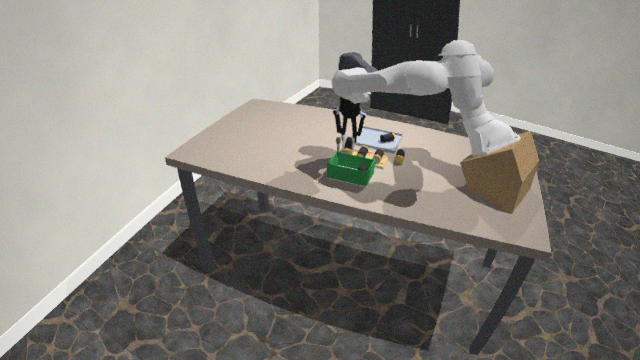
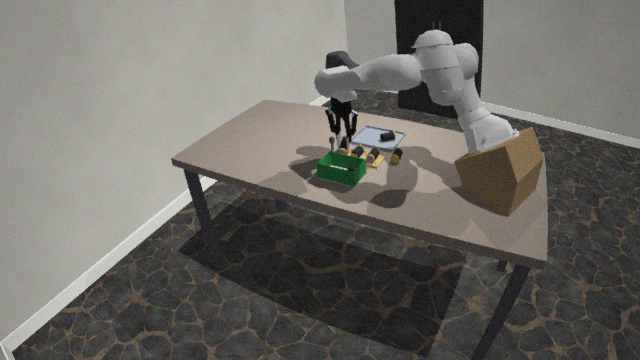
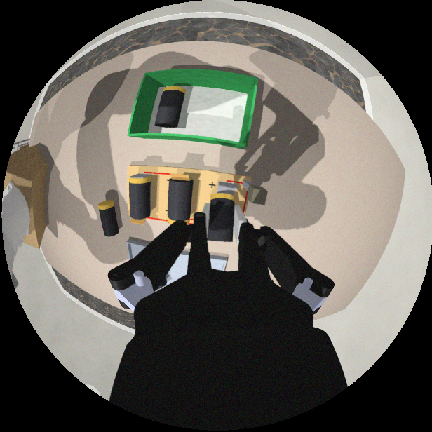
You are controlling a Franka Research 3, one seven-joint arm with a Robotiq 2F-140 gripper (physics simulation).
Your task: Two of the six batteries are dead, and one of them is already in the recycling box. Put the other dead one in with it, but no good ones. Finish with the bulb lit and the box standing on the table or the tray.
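Note:
My gripper [image 1: 349,138] [image 2: 343,139] [image 3: 221,212] is shut on a black battery with a yellow end [image 1: 348,146] [image 2: 343,145] [image 3: 221,220], over the bulb end of the wooden holder [image 1: 381,164] [image 2: 379,160] [image 3: 160,182]. Whether this battery touches the holder is unclear. Two batteries [image 3: 139,199] [image 3: 180,199] lie side by side in the holder. The bulb [image 1: 338,142] [image 2: 332,141] [image 3: 257,194] looks grey and unlit. The green box [image 1: 349,175] [image 2: 340,175] [image 3: 200,77] stands on the table with one battery [image 3: 170,107] inside.
A loose battery [image 1: 399,156] [image 2: 396,156] [image 3: 108,220] stands on the table beside the holder. Another battery [image 1: 387,137] [image 2: 387,136] lies on the blue-grey tray [image 1: 371,138] [image 2: 367,136] behind it. A brown block [image 1: 492,175] [image 2: 487,175] is under the arm's base.

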